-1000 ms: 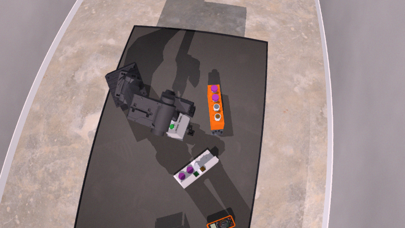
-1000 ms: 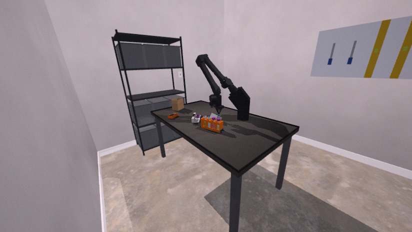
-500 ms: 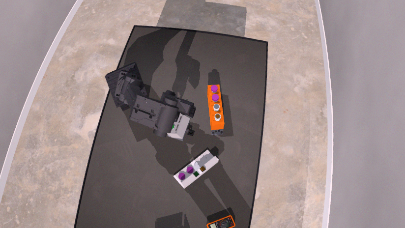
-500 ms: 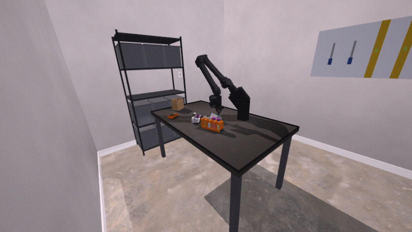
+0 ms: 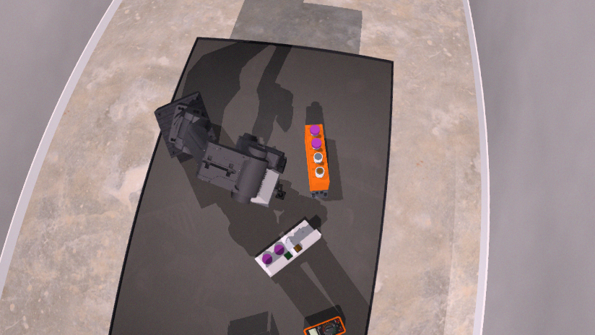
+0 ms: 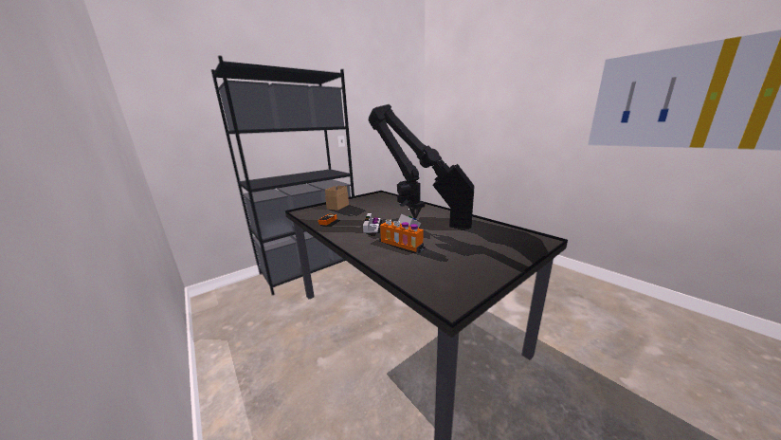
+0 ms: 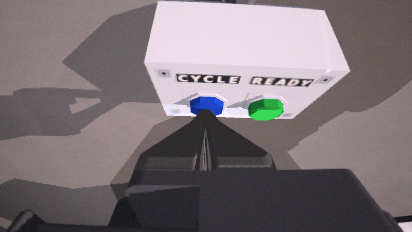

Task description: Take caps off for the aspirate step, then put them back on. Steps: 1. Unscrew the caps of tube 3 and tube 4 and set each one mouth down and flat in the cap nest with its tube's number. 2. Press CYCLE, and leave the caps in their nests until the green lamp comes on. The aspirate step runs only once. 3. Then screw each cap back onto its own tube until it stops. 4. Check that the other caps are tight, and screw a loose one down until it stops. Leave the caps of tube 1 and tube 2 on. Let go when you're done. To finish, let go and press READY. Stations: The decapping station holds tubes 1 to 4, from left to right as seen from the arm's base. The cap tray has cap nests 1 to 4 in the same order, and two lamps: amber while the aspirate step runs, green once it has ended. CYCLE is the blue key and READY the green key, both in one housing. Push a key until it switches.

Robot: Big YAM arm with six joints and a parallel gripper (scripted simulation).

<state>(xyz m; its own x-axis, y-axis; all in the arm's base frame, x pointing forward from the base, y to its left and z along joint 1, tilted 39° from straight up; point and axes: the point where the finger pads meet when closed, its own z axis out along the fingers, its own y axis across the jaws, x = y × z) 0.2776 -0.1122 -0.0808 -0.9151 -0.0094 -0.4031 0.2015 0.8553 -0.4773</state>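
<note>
My hand is 10 mm short of the blue key and 10 mm above it. Also, from my hand: green key: 10 mm behind, 50 mm to the right, 10 mm below; then cap: 60 mm ahead, 280 mm to the right, 60 mm below; then key housing: 20 mm ahead, 30 mm to the right, 20 mm below.
</note>
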